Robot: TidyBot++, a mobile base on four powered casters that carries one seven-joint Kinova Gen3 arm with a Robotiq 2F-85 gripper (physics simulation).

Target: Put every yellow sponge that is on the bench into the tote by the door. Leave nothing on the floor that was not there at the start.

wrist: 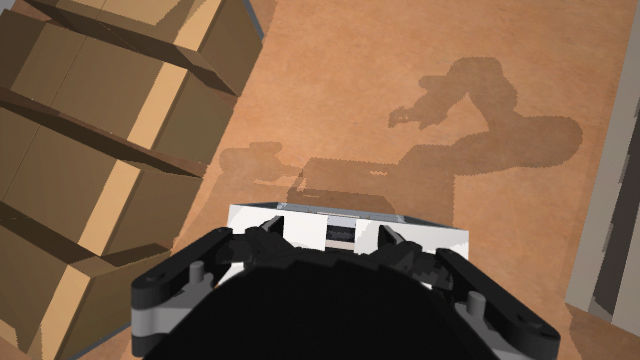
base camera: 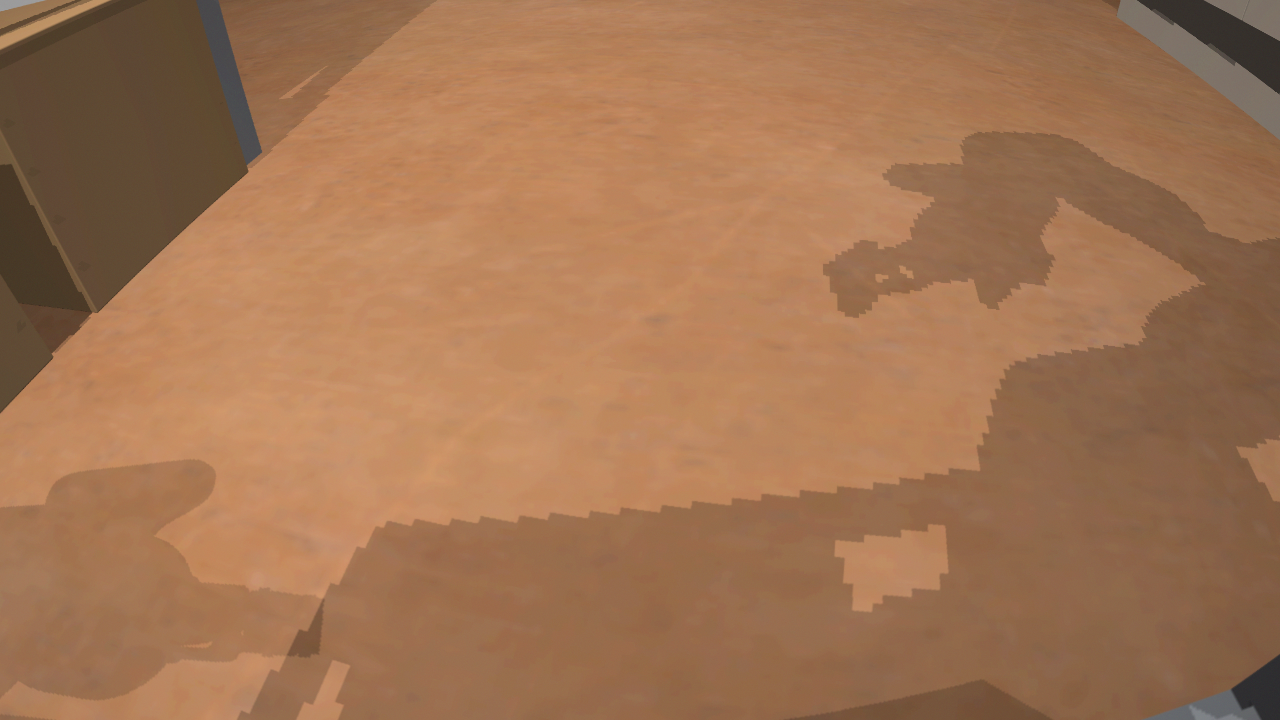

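Observation:
My gripper (wrist: 330, 230) is open in the wrist view, with its two dark fingers wide apart and no object between them. It hangs above the white top of the robot's base (wrist: 302, 232). The gripper does not show in the base camera view. No yellow sponge, bench, tote or door can be made out in either view.
Large brown boxes or crates (base camera: 134, 134) (wrist: 100, 90) stand in a row on the left, with a blue-grey strip (base camera: 228, 80) at their far end. A pale unit with a dark band (base camera: 1248, 96) (wrist: 594, 240) stands on the right. Robot-shaped shadows lie on the orange-brown floor (base camera: 581, 313) (wrist: 340, 75).

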